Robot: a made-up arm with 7 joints.
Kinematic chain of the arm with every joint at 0, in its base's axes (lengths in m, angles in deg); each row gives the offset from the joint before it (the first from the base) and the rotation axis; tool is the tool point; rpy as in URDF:
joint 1: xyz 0 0 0.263 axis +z
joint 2: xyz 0 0 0 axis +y
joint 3: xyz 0 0 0.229 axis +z
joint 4: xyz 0.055 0 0 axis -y
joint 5: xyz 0.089 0 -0.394 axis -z
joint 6: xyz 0 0 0 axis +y
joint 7: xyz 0.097 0 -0.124 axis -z
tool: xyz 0 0 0 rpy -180 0 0
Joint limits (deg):
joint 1: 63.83..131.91
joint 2: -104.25..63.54
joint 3: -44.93..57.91
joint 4: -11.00..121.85
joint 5: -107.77..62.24
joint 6: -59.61..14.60
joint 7: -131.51..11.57
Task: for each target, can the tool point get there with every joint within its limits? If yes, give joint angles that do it. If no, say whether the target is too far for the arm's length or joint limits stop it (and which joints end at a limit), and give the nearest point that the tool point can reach.
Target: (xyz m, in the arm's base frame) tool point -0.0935 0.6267 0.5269
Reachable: yes | joints 123.63 7.04 -24.29 83.46 18.00 7.69 -90.08
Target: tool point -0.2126 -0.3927 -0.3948
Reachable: no: joint limits stop it (at a limit: joint 1, joint 2, joint 6) | nearest point -0.1985 -0.1897 -0.1218 | short by 0.340 m
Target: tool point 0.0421 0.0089 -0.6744
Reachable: no: too far | nearest point 0.0694 0.0965 -0.2319 | short by 0.452 m
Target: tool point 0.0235 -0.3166 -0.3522
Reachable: no: joint limits stop it (at a limit: joint 1, joint 2, joint 6) | nearest point -0.0411 -0.1582 -0.1261 | short by 0.284 m
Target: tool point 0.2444 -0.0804 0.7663
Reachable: yes | joints 79.37 -85.84 -31.11 48.99 -18.00 -16.77 -61.55
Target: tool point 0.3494 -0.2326 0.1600
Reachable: no: joint limits stop it (at a limit: joint 1, joint 2, joint 3, joint 5) | nearest point 0.2955 -0.1670 0.0941 | short by 0.107 m
